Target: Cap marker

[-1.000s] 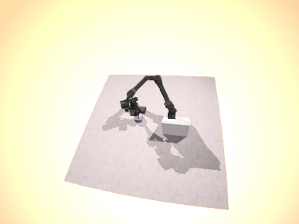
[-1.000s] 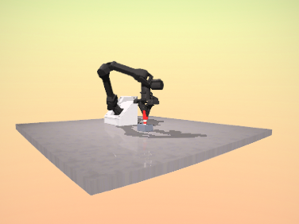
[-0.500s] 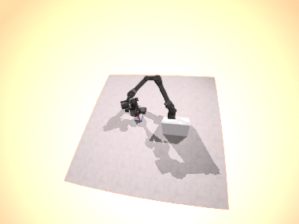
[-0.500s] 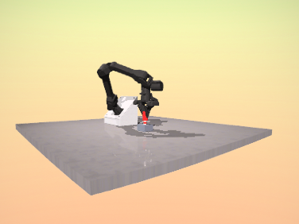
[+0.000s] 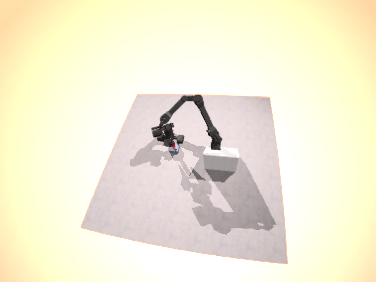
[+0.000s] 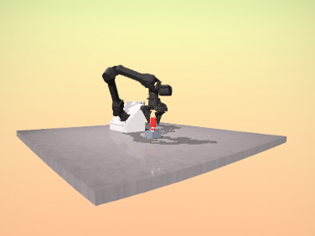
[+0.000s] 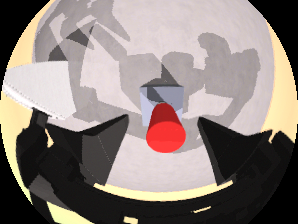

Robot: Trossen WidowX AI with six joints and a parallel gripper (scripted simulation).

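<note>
Right now the red cap is 10 mm above my gripper tip. From my gripper tip the other things lie so: holder block (60 mm below).
</note>
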